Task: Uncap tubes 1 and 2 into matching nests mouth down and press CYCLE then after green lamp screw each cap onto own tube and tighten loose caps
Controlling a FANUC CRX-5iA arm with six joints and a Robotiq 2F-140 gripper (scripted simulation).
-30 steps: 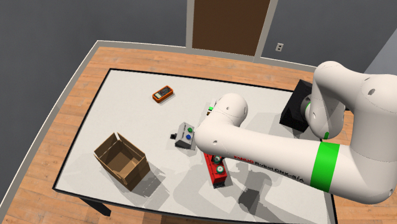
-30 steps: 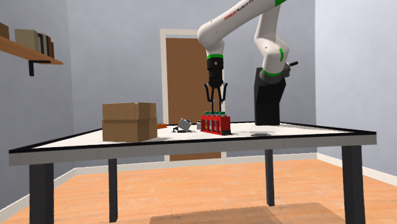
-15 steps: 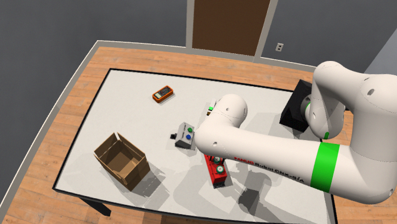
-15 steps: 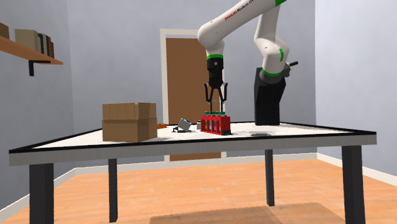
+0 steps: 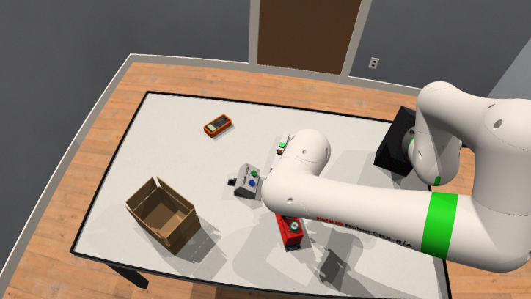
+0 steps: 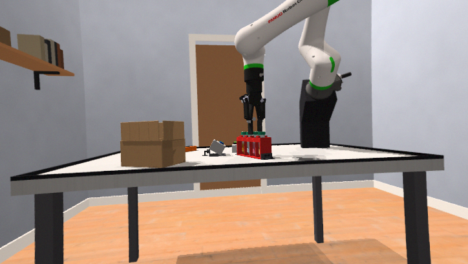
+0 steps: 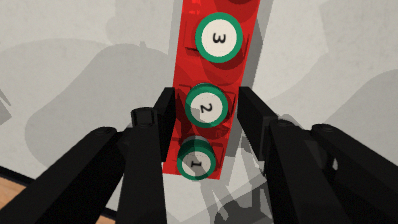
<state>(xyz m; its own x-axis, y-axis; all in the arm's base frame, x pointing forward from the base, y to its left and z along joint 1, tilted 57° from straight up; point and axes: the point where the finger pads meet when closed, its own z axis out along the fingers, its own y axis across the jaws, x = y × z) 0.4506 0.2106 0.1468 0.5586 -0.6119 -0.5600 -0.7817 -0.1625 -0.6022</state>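
My gripper is now 30 mm above the cap 2. Also, from my hand: cap 1: 50 mm to the left, 30 mm below, 20 mm behind; then cap 3: 50 mm to the right, 30 mm below, 20 mm ahead; then cap 4: 90 mm to the right, 50 mm ahead, 30 mm below.
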